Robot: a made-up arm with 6 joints. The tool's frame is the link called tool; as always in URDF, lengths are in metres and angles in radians.
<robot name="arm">
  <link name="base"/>
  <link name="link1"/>
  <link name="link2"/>
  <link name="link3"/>
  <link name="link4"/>
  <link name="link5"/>
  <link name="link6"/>
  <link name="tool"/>
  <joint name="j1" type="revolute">
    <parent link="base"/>
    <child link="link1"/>
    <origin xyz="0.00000 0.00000 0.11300"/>
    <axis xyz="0 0 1"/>
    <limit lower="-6.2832" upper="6.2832" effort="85" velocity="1.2"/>
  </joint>
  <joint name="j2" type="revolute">
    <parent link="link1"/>
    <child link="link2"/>
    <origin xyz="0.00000 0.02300 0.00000"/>
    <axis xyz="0 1 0"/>
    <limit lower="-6.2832" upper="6.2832" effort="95" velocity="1.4"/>
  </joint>
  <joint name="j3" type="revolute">
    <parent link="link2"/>
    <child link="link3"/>
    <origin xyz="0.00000 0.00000 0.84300"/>
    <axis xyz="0 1 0"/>
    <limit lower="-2.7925" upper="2.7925" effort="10" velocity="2.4"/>
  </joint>
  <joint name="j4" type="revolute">
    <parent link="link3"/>
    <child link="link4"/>
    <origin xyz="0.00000 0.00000 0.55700"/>
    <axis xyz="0 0 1"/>
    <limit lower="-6.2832" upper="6.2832" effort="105" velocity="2.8"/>
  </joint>
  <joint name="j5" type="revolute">
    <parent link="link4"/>
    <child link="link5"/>
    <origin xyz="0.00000 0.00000 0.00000"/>
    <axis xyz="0 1 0"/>
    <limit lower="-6.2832" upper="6.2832" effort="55" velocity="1.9"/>
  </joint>
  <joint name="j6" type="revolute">
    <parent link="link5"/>
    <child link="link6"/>
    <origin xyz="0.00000 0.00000 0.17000"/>
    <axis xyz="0 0 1"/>
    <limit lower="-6.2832" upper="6.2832" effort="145" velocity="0.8"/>
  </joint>
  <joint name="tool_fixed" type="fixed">
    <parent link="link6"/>
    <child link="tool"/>
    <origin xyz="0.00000 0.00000 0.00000"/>
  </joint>
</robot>
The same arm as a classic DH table. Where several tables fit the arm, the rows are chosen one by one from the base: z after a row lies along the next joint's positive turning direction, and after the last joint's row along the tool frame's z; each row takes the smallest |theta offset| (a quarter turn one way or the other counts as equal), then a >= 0, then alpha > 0; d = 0 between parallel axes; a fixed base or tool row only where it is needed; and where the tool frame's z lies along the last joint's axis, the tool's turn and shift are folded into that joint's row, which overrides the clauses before.
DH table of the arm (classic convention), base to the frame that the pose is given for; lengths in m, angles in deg. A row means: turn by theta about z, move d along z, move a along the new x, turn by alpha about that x. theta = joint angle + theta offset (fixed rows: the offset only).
j1: d 0.113, theta0 0, a 0, alpha -90
j2: d 0, theta0 -90, a 0.843, alpha 0
j3: d 0.023, theta0 90, a 0, alpha 90
j4: d 0.557, theta0 0, a 0, alpha -90
j5: d 0, theta0 0, a 0, alpha 90
j6: d 0.17, theta0 0, a 0, alpha 0
Joint limits (deg, base to tool): -360..360 -360..360 -160..160 -360..360 -360..360 -360..360

